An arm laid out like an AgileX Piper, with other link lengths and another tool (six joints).
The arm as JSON. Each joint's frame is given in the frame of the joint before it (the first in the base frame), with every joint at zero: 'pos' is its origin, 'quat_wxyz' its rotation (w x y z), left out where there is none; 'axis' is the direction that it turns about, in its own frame. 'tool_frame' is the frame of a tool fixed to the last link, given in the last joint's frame.
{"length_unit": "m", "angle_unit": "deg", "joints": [
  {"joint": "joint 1", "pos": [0.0, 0.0, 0.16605], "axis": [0.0, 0.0, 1.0]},
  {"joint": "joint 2", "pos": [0.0, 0.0, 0.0], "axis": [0.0, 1.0, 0.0]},
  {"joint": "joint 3", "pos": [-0.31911, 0.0, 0.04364], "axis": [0.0, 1.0, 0.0]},
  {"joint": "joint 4", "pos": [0.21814, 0.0, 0.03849], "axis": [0.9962, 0.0, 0.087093]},
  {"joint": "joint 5", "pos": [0.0, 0.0, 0.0], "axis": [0.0, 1.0, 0.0]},
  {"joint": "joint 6", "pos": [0.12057, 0.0, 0.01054], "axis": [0.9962, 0.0, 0.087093]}
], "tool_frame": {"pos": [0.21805, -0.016, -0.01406], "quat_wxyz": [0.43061, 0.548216, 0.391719, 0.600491]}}
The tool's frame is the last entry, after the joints.
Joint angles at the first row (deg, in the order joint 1, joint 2, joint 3, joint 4, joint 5, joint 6):
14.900, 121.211, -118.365, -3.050, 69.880, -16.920
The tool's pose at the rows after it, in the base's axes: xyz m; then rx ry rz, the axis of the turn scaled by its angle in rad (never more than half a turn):
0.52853 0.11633 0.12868 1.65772 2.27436 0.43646
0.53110 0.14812 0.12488 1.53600 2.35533 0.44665
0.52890 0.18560 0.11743 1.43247 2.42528 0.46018
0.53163 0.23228 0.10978 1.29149 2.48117 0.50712
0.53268 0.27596 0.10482 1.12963 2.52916 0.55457
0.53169 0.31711 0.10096 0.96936 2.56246 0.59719
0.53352 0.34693 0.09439 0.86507 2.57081 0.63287
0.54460 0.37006 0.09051 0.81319 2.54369 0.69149
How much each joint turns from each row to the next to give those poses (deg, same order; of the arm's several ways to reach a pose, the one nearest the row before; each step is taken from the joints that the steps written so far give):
2.128, 1.271, -2.879, -0.059, 0.049, -2.217
3.136, 1.699, -2.031, 0.132, -0.026, -2.844
3.661, 1.884, -1.698, 0.129, -0.310, -1.427
4.128, 1.856, -0.586, 0.057, -3.215, -1.906
3.657, 1.394, -0.001, 0.116, -3.672, -3.099
3.382, 1.367, -0.073, -0.050, -3.561, -3.173
2.180, 1.575, -0.006, -0.135, -3.532, -1.894
0.967, 1.646, 0.001, 0.012, -4.758, -0.607

